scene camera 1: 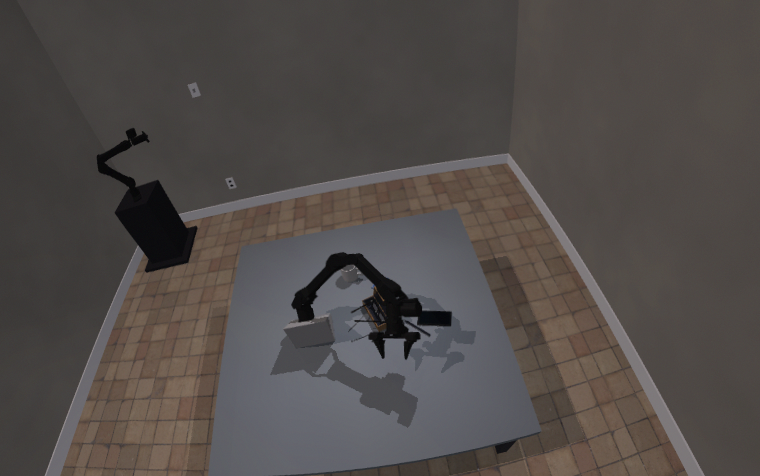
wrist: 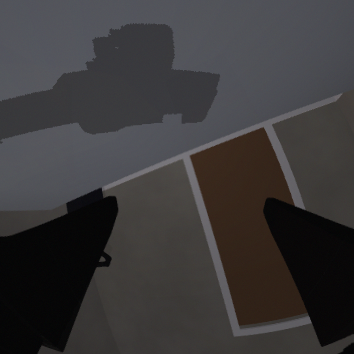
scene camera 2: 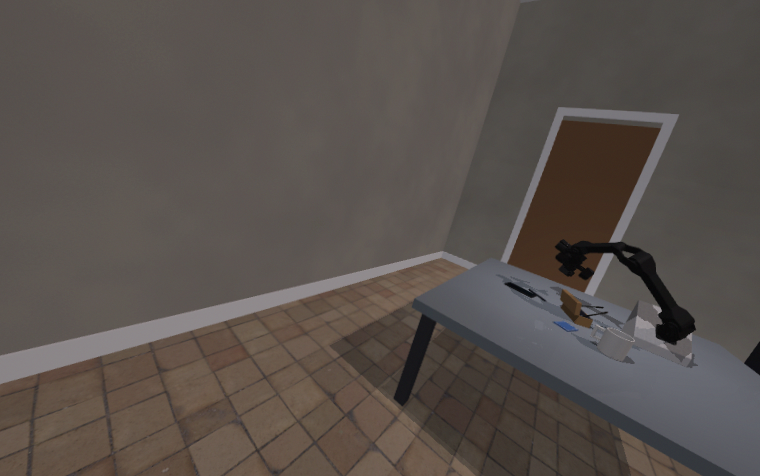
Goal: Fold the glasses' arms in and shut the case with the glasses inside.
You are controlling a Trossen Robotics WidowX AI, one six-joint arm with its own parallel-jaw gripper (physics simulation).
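Frame: origin at the arm's base, x ahead, y left, z up, level; centimetres.
Seen in the pictures: gripper, fingertip midpoint: (scene camera 1: 394, 359) (wrist: 191, 204); arm's base at its link origin: (scene camera 1: 306, 319) (scene camera 2: 666, 334).
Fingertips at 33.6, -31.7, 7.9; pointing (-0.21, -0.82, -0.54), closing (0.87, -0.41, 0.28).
Note:
Pixels of each thing's top centre, then the offset from my fingertips to it, as dx, dy, dz. "*": a spot on its surface instead. Level surfaces: height alone.
- brown glasses case at a spot on its surface: (scene camera 2: 570, 304) * +1.2, +36.0, -10.0
- table at its surface level: dz -16.3
- white mug at a spot on its surface: (scene camera 1: 349, 274) * -11.4, +54.4, -10.3
- blue card at its top centre: (scene camera 2: 566, 325) +2.2, +49.7, -15.9
- black phone at its top centre: (scene camera 1: 434, 317) (scene camera 2: 520, 289) +21.8, +23.0, -15.6
- dark pen at its top centre: (scene camera 1: 416, 326) +13.0, +20.6, -15.5
The brown glasses case (scene camera 1: 366, 306) (scene camera 2: 570, 304) stands open on the table (scene camera 1: 269, 426) (scene camera 2: 476, 280), its lid raised. The arm hides part of it in scene camera 1. Dark glasses lie in the case; their thin arms (scene camera 1: 360, 321) (scene camera 2: 597, 313) stick out unfolded over its open side, away from the lid. My gripper (scene camera 1: 394, 357) (wrist: 191, 204) is open and empty, fingers wide apart. It hangs above the table, on the near side of the case in scene camera 1. The case and glasses do not show in the wrist view.
A white mug (scene camera 1: 349, 274) (scene camera 2: 615, 344) and a blue card (scene camera 2: 565, 325) lie beyond the case in scene camera 1. A black phone (scene camera 1: 434, 318) (scene camera 2: 519, 289) and a dark pen (scene camera 1: 417, 327) are to its right. The arm's pale base block (scene camera 1: 310, 333) is at the left.

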